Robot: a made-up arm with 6 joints. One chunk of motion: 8 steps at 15 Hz.
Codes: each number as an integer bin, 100 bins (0 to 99) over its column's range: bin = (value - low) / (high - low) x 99, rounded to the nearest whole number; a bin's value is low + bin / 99 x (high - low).
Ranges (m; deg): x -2.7..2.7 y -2.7..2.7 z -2.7..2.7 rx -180..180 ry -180..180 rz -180..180
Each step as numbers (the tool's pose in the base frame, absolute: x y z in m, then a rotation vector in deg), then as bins.
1 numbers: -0.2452 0.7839 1.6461 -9.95 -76.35 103.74
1 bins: 45 64 80 47 29 78
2 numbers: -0.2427 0.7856 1.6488 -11.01 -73.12 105.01
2 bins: 45 64 80 46 29 78
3 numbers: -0.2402 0.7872 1.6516 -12.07 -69.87 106.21
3 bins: 45 64 80 46 30 79
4 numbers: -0.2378 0.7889 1.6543 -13.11 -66.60 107.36
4 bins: 45 64 80 46 31 79
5 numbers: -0.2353 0.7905 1.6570 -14.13 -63.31 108.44
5 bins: 45 64 80 46 32 79
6 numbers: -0.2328 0.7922 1.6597 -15.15 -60.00 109.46
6 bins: 45 64 80 45 33 80
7 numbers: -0.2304 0.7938 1.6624 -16.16 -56.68 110.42
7 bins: 45 64 80 45 34 80
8 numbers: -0.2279 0.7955 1.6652 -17.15 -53.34 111.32
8 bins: 45 64 80 45 35 80
